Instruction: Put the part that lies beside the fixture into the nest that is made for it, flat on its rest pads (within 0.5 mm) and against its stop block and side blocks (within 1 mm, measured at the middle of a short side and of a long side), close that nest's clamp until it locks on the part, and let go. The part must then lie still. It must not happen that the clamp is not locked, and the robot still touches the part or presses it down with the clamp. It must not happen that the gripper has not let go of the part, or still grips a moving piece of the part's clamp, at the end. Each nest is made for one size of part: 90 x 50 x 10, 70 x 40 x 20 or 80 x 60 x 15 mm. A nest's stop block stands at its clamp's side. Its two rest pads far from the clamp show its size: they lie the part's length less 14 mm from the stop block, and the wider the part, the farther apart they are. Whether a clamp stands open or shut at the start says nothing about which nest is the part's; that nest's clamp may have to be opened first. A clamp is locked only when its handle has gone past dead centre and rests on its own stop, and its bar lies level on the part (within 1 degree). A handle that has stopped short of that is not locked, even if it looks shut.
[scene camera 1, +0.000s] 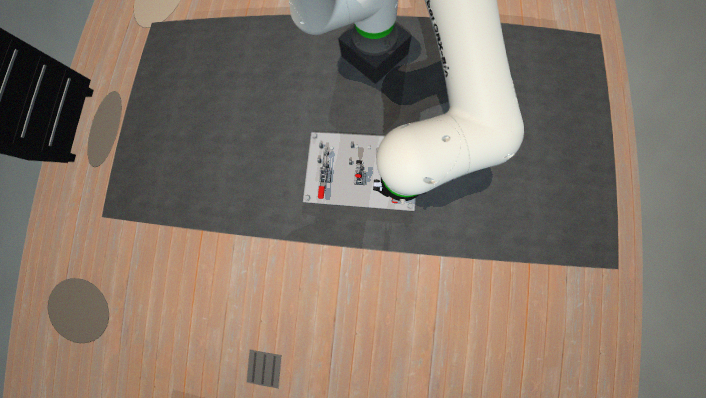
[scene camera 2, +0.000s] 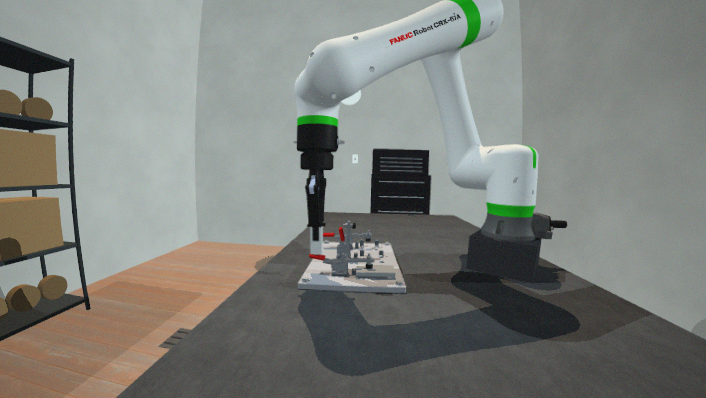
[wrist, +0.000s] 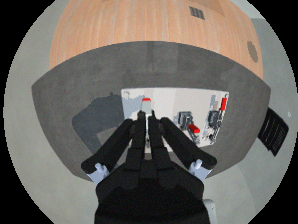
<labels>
same spot on light grey fixture plate: (scene camera 1: 341, 191) = (scene camera 2: 330, 252)
</labels>
